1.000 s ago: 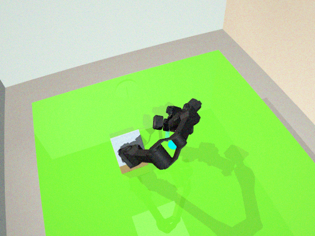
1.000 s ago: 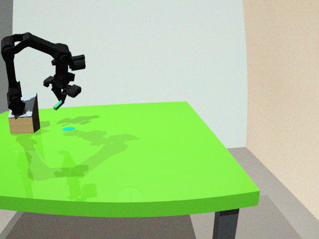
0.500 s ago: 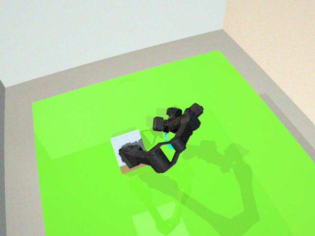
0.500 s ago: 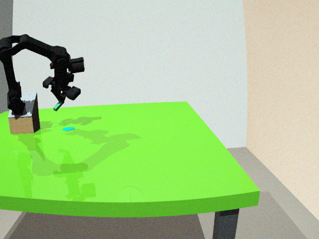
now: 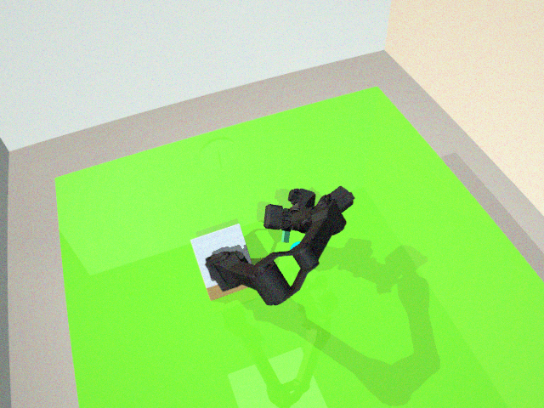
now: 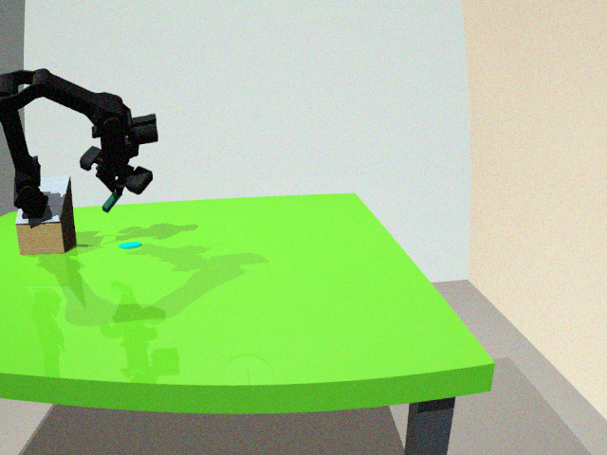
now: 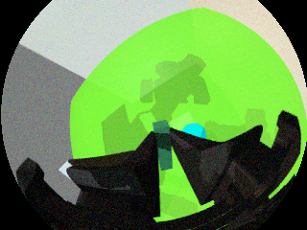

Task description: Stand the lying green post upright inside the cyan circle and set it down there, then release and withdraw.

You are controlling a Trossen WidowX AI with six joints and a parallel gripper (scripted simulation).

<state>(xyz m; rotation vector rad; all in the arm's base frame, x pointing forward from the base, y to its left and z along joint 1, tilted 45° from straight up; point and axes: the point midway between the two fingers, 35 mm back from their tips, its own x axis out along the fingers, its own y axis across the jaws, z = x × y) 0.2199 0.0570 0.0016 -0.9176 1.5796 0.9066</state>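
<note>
Now: gripper tip 3 cm short of the cyan circle, 2 cm to the left of it and 12 cm above it. Also, from my gripper tip: green post: 1 cm behind, 2 cm to the right, 1 cm below.
</note>
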